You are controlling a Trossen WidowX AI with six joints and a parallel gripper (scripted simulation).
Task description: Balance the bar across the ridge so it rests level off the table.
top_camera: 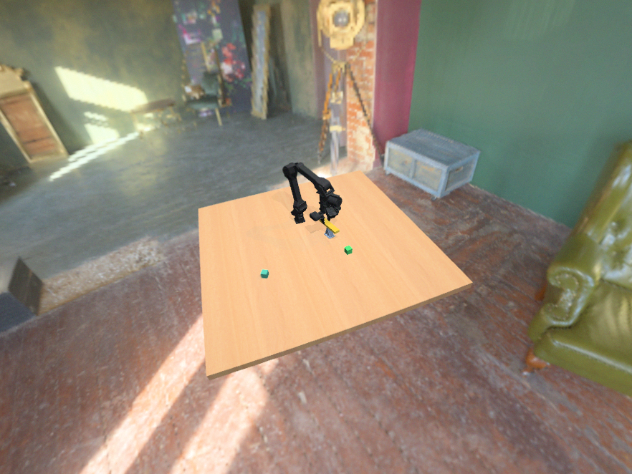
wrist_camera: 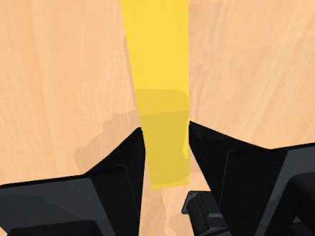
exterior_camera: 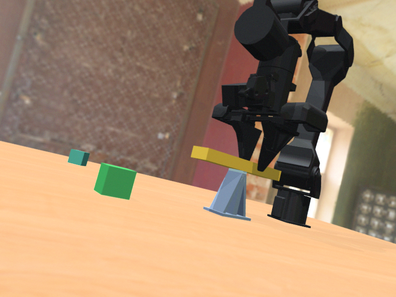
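Right now the yellow bar is 3 cm ahead of my gripper tip and 1 cm to the left of it. Round my gripper tip: teal cube (43 cm to the right, 21 cm ahead, 6 cm below).
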